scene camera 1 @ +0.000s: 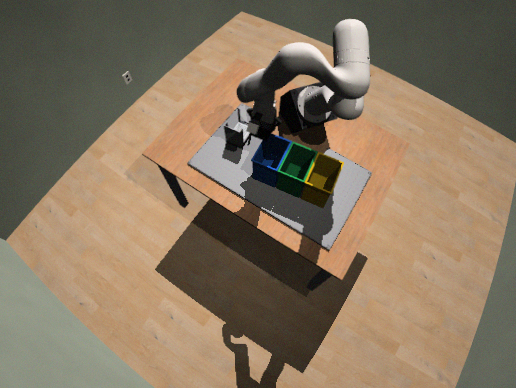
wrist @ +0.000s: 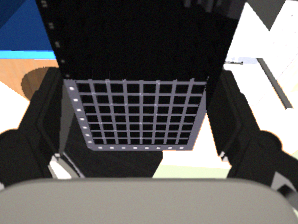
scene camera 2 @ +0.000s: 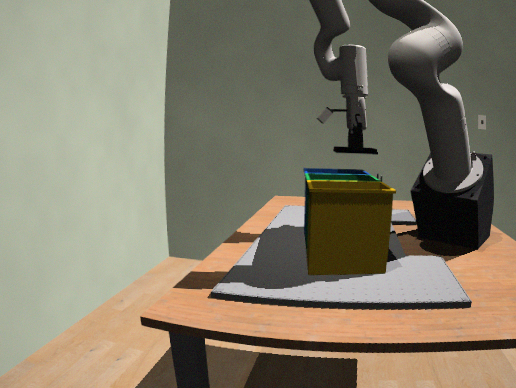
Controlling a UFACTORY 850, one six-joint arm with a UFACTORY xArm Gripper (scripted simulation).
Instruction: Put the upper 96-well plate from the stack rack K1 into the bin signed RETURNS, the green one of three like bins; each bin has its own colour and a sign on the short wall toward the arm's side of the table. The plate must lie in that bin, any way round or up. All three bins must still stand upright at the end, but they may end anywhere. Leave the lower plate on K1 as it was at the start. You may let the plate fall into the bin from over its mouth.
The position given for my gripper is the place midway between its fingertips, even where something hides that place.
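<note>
My gripper (scene camera 2: pixel 355 149) is there for me to see, and the wrist view has my gripper too (wrist: pixel 141 87). I can also see a yellow bin (scene camera 2: pixel 349 227), but the yellow bin is out of frame in the wrist view. There is a blue bin (scene camera 1: pixel 271 152) as well, and a green bin (scene camera 1: pixel 296 162), and the green bin is out of frame in the wrist view. And there is a 96-well plate (wrist: pixel 131 99).
</note>
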